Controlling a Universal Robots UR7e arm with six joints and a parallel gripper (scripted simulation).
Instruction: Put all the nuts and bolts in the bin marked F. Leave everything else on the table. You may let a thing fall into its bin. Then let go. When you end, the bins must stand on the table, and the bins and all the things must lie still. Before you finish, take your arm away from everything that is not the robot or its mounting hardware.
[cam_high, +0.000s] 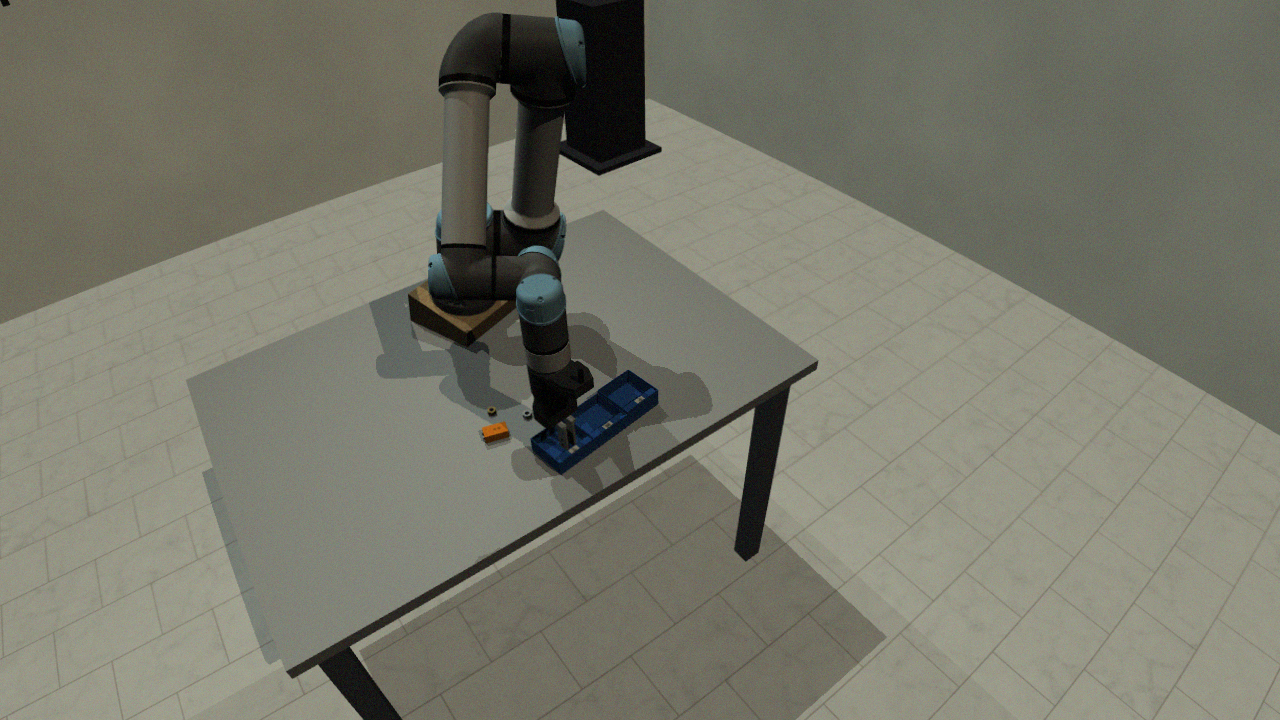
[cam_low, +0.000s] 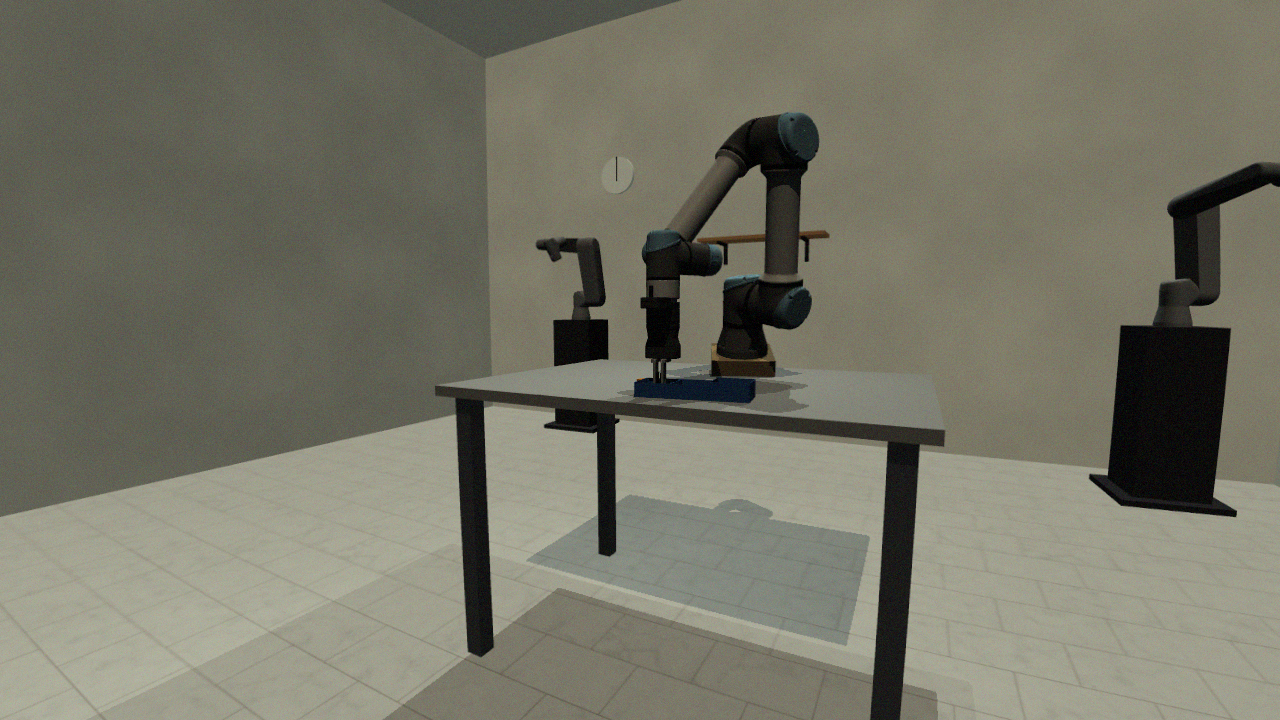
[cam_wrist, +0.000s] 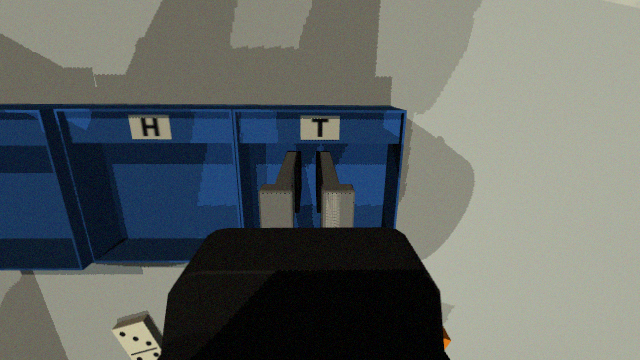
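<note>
My hand is 10 mm past the blue bin row, 80 mm to the right of it and 20 mm above it. Round my hand: grey bolt (120 mm behind, 30 mm to the left, 30 mm below); orange 9 V battery (120 mm behind, 90 mm to the right, 30 mm below); grey nut (120 mm behind, 10 mm to the right, 30 mm below).
</note>
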